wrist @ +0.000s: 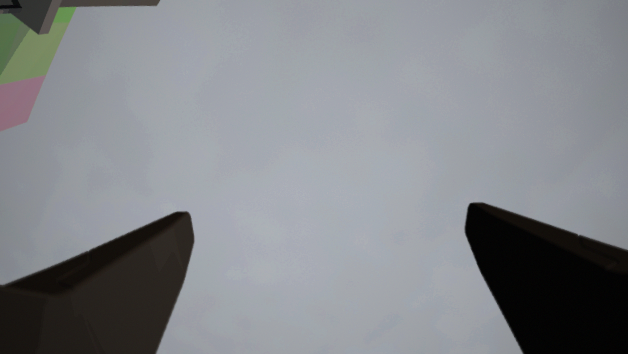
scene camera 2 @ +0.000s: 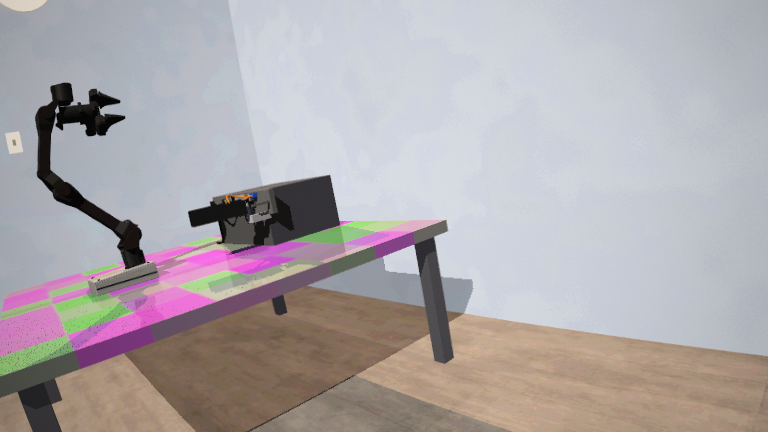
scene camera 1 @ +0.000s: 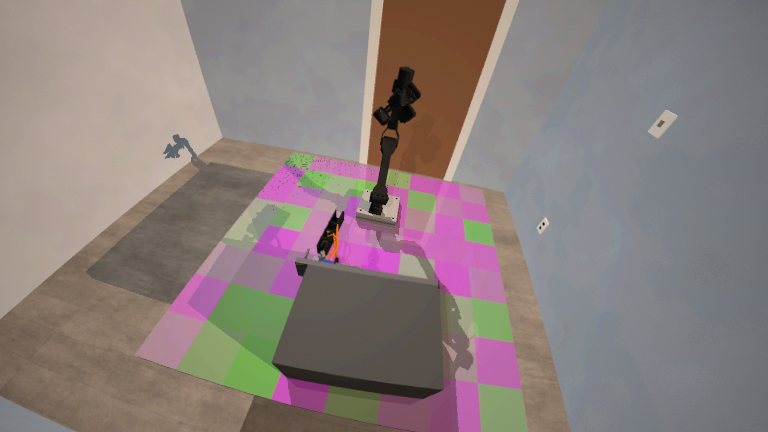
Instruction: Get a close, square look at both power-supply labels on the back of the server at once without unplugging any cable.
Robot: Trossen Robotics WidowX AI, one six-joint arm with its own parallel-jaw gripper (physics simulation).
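Where they show: gripper, fingertip midpoint: (wrist: 330, 222) (scene camera 2: 122, 109) (scene camera 1: 391, 113); arm's base, origin of the base link: (scene camera 2: 135, 265) (scene camera 1: 375, 210).
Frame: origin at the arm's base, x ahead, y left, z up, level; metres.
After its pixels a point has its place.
Note:
The server (scene camera 1: 365, 322) {x 0.626, y 0.081, z 0.158 m} (scene camera 2: 308, 209) {x 0.647, y -0.136, z 0.047 m} is a dark grey box on the table. Part of it (wrist: 37, 17) {x 0.467, y -0.171, z 0.147 m} shows at the upper left edge of the wrist view. Its back faces the arm's base. A black cable-management arm (scene camera 1: 325, 239) {x 0.357, y -0.132, z 0.141 m} (scene camera 2: 209, 214) {x 0.254, y -0.149, z 0.118 m} sticks out from one side of the back, with orange cables (scene camera 1: 335, 241) {x 0.338, y -0.100, z 0.116 m} (scene camera 2: 236, 197) {x 0.392, y -0.080, z 0.150 m} beside it. The power-supply labels cannot be made out in any view. My gripper (scene camera 2: 122, 109) {x 0.077, y 0.014, z 0.533 m} (wrist: 330, 222) {x 0.077, y 0.014, z 0.533 m} is open and empty, high above the table and well apart from the server. Between its fingers the wrist view shows plain wall.
The pink and green checkered table (scene camera 1: 491, 317) {x 0.425, y 0.577, z -0.048 m} (scene camera 2: 300, 276) {x 0.280, y -0.645, z -0.059 m} (wrist: 32, 60) {x 0.781, y -0.416, z -0.048 m} carries the server and the arm's pale base plate (scene camera 1: 378, 218) {x 0.046, y 0.025, z -0.009 m} (scene camera 2: 123, 277) {x -0.062, y -0.092, z -0.014 m}. A brown door (scene camera 1: 445, 48) stands behind the arm. The cable-management arm juts from the server toward the base's side of the table.

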